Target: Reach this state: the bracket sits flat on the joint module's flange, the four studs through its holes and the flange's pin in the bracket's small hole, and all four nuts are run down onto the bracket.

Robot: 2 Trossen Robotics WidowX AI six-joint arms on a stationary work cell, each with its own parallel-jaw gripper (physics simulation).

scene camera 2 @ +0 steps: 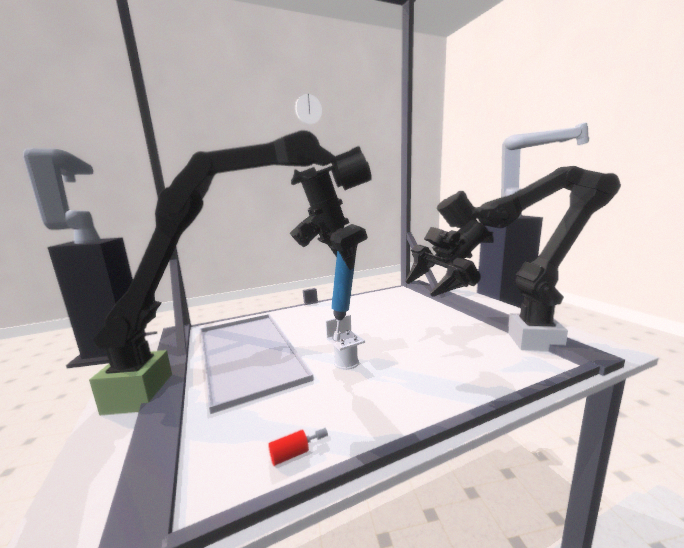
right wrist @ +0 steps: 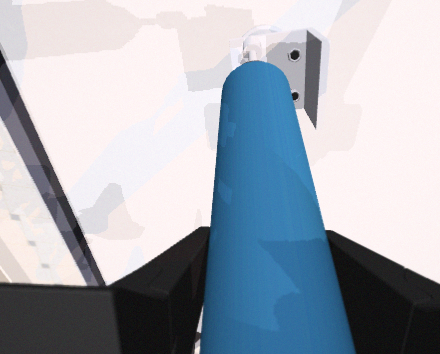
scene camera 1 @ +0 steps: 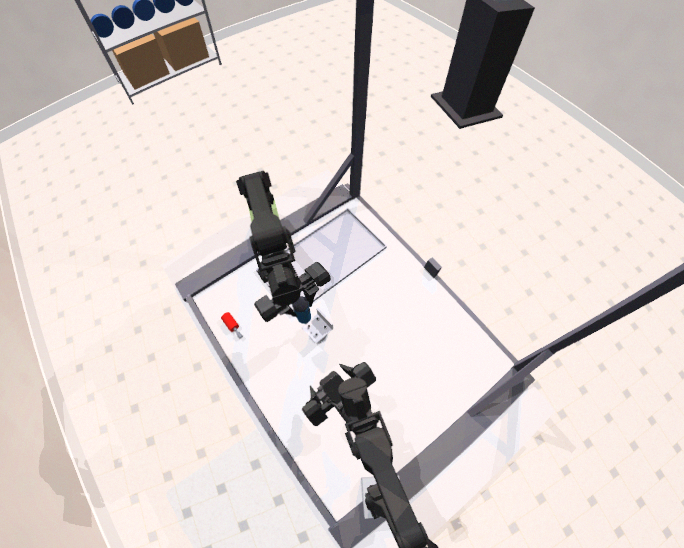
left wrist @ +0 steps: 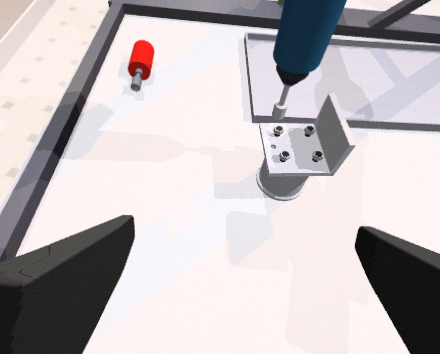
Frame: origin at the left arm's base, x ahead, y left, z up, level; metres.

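Seen in the pictures: left gripper, fingertip midpoint: (scene camera 2: 418,288) (scene camera 1: 325,375) (left wrist: 245,231); right gripper, fingertip midpoint: (scene camera 2: 347,266) (right wrist: 264,239) (scene camera 1: 303,310); left arm's base, origin of the base link: (scene camera 2: 536,321); right arm's base, origin of the base link: (scene camera 2: 130,363).
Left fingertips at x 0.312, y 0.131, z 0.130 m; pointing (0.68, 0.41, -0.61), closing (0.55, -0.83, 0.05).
Offsets run from my left fingertips to a thing's middle.
The grey L-shaped bracket {dx +0.172, dy +0.022, dz -0.107 m} (scene camera 1: 314,327) (left wrist: 295,146) (right wrist: 313,75) lies flat on the joint module {dx +0.172, dy +0.022, dz -0.152 m} (scene camera 2: 346,357) (left wrist: 280,186). Four nuts show at its stud holes in the left wrist view; how far down they are is unclear. The small hole shows near its left edge; the pin cannot be made out. My right gripper (scene camera 2: 345,254) (right wrist: 264,239) is shut on the blue nut driver {dx +0.168, dy +0.053, dz +0.011 m} (scene camera 1: 303,315) (scene camera 2: 342,282) (left wrist: 307,35), socket down, close above the bracket's back-left nut {dx +0.175, dy +0.047, dz -0.117 m} (left wrist: 278,130) in the left wrist view. My left gripper (scene camera 1: 327,377) (scene camera 2: 421,288) (left wrist: 245,231) is open and empty, apart from the bracket.
A red driver {dx +0.205, dy +0.299, dz -0.172 m} (scene camera 1: 229,321) (scene camera 2: 288,447) (left wrist: 142,57) with a grey socket lies on the table near its edge. A shallow grey tray {dx +0.448, dy +0.000, dz -0.181 m} (scene camera 2: 261,393) (left wrist: 250,80) lies beside the joint module. A small dark block {dx +0.378, dy -0.380, dz -0.158 m} (scene camera 1: 432,267) (scene camera 2: 310,295) is at the far edge. Frame posts stand at the corners.
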